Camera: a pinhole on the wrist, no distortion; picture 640 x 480 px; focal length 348.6 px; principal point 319.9 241.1 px. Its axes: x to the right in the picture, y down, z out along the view. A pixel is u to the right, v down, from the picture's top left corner.
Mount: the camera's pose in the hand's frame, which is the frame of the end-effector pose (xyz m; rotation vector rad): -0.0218 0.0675 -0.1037 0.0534 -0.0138 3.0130
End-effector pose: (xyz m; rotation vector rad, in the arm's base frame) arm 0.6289 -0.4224 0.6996 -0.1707 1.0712 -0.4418
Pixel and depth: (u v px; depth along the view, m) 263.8 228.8 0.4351
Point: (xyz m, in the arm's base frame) 0.9612 -0.4133 0.7800
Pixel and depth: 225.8 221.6 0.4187
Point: 0.9636 -0.4280 0.7357
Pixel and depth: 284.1 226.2 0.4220
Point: 0.9416 -0.3954 0.7936
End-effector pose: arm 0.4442 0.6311 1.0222 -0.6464 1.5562 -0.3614
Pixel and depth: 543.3 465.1 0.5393
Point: 0.9216 0.7444 1.4300
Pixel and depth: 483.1 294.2 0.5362
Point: 0.8724 0.8649 1.1807
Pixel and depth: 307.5 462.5 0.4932
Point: 0.8697 0.5088 1.1528
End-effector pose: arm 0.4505 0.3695 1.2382 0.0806 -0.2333 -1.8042
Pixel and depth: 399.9 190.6 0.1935
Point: 0.5419 0.4113 1.3436
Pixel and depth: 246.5 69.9 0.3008
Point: 0.5912 0.2781 1.4750
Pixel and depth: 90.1 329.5 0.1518
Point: 0.4377 0.2961 1.2897
